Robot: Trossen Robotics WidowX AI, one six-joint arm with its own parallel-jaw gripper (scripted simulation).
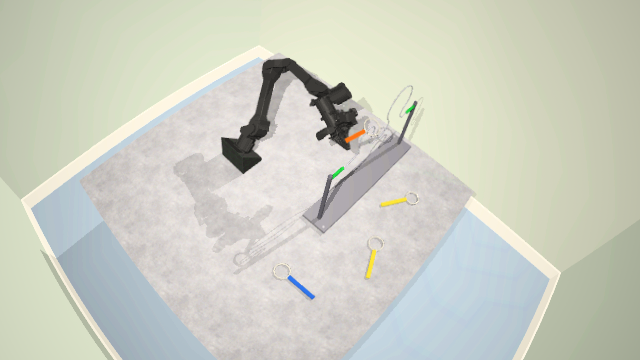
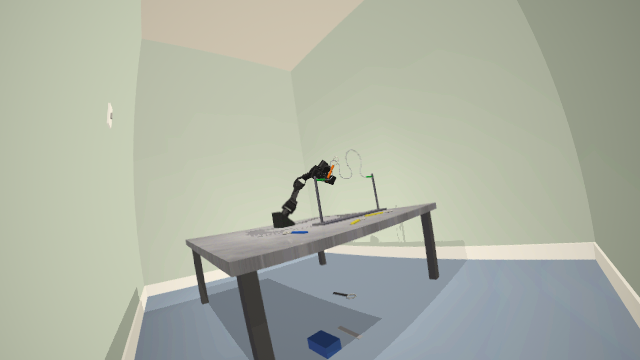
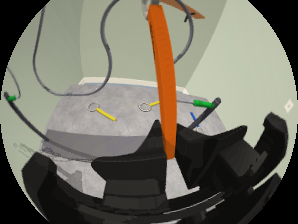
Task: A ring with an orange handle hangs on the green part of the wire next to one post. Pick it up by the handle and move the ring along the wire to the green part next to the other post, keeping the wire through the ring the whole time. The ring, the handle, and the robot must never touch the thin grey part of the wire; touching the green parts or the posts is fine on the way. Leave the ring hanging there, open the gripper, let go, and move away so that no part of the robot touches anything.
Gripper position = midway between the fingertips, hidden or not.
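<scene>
My gripper, which I can see at [image 1: 348, 149] and again at [image 3: 160, 122], is holding an orange-handled ring.
</scene>
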